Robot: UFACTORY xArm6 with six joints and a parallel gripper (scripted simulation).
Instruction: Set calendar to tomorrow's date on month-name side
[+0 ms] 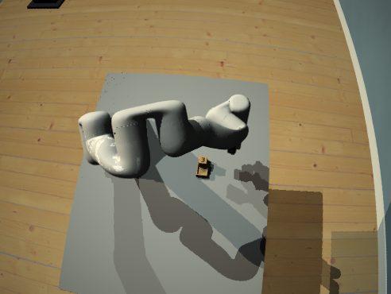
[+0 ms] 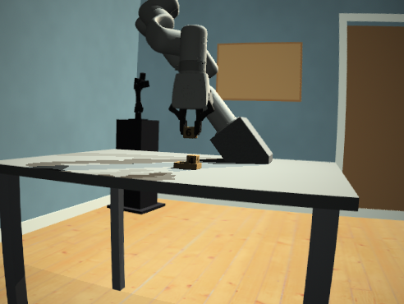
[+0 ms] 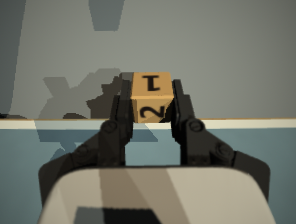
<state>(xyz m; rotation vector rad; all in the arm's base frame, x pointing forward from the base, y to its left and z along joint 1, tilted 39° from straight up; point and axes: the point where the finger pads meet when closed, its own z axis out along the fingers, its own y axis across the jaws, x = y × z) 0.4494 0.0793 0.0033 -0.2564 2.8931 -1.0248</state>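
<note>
My hand is 100 mm past the wooden calendar tray, 60 mm to the left of it and 120 mm above it. The rest, counted from my hand: wooden number cube: 10 mm below.
</note>
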